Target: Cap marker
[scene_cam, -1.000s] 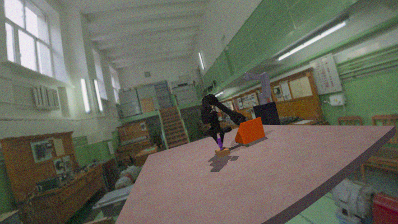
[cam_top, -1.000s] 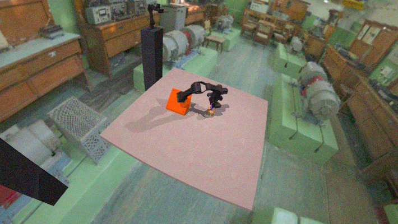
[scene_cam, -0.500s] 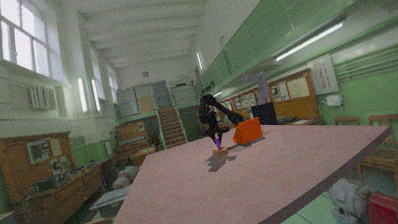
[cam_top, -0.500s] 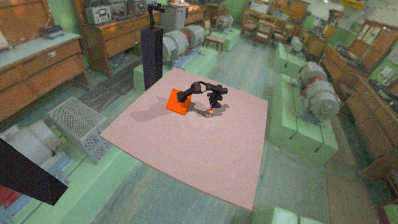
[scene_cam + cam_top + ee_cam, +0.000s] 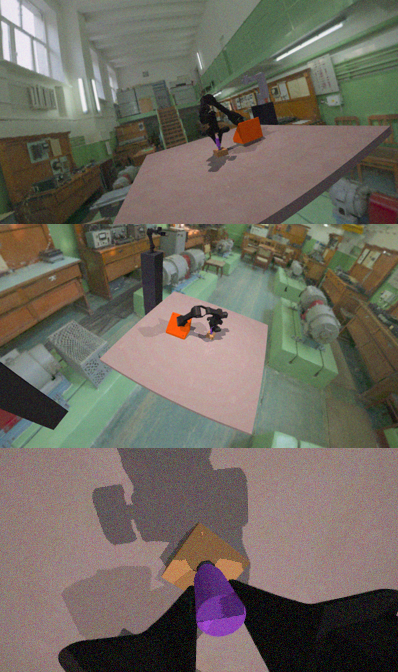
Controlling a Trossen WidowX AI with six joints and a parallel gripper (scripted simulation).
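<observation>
Right now my gripper tip is 1 cm below the purple cap.
</observation>
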